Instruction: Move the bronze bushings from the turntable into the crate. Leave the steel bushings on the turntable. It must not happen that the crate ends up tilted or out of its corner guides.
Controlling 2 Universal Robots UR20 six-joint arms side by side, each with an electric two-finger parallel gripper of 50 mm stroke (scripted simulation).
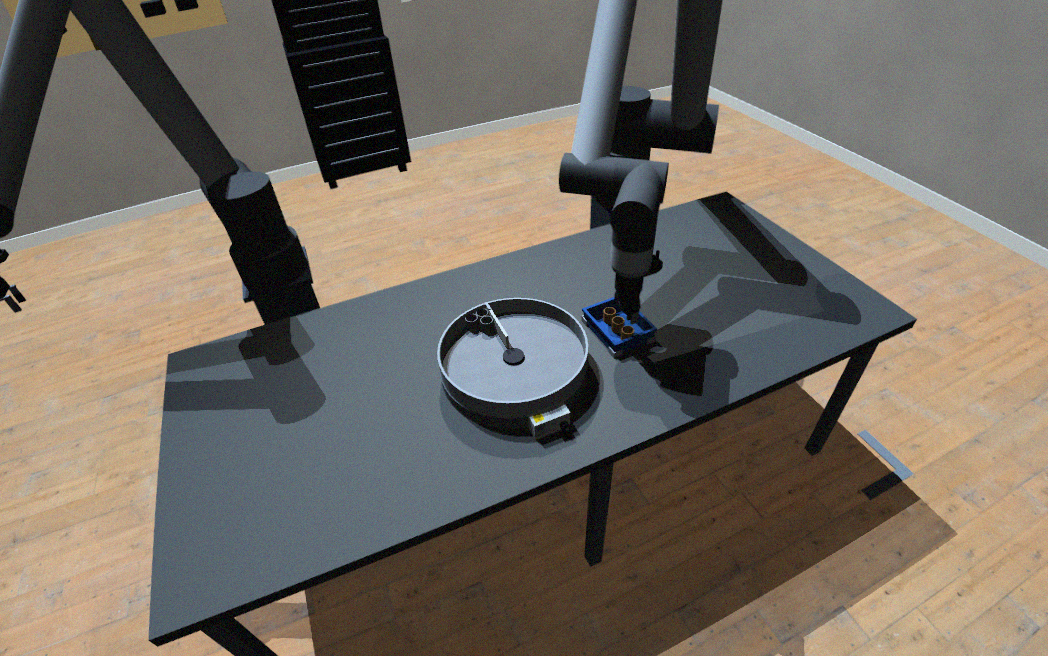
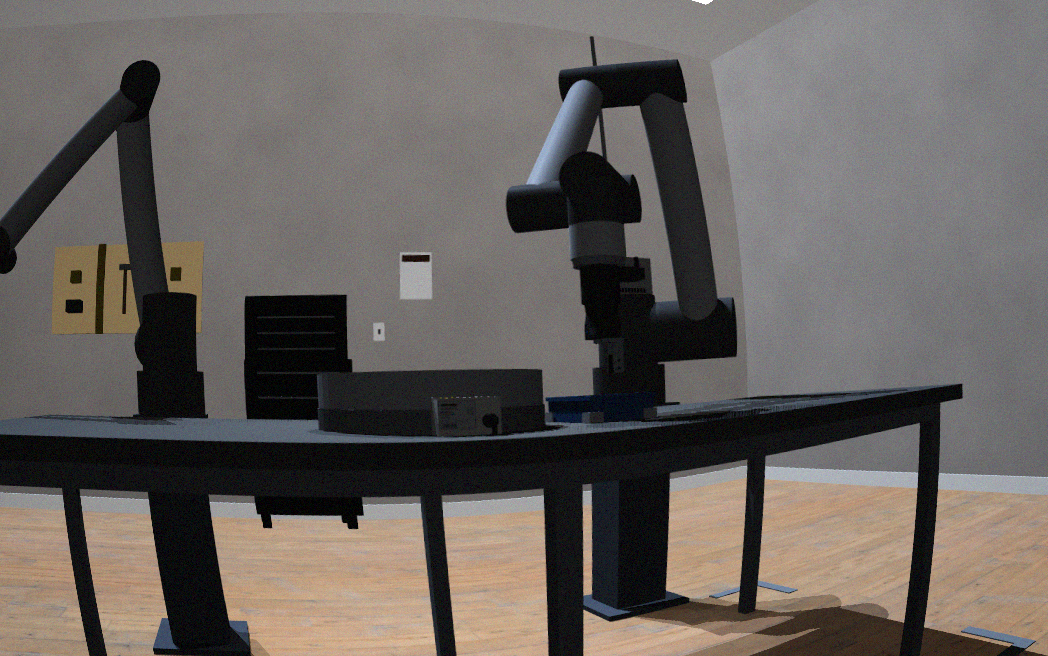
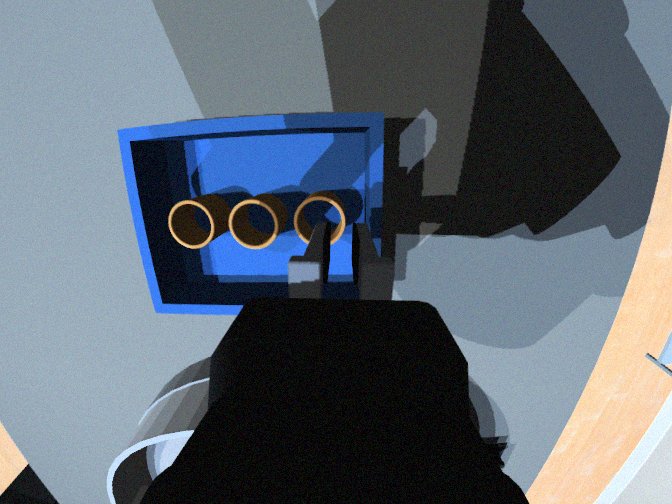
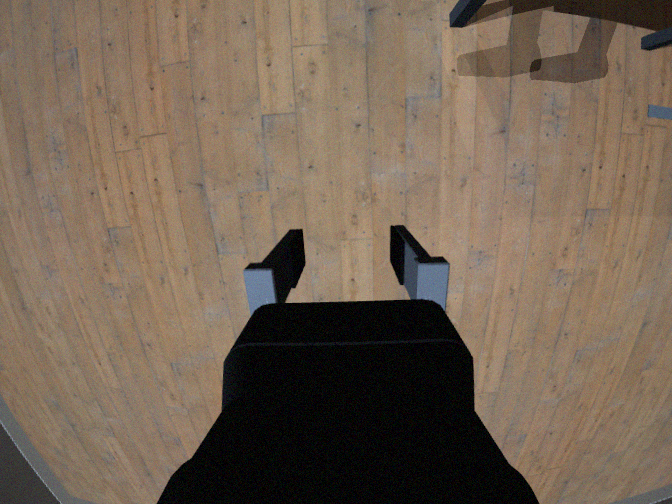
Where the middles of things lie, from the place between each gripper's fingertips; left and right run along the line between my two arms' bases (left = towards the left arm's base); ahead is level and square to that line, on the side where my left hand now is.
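Blue crate [image 2: 626, 406]; my left gripper [image 2: 615, 373] 70 mm past it, 80 mm above it.
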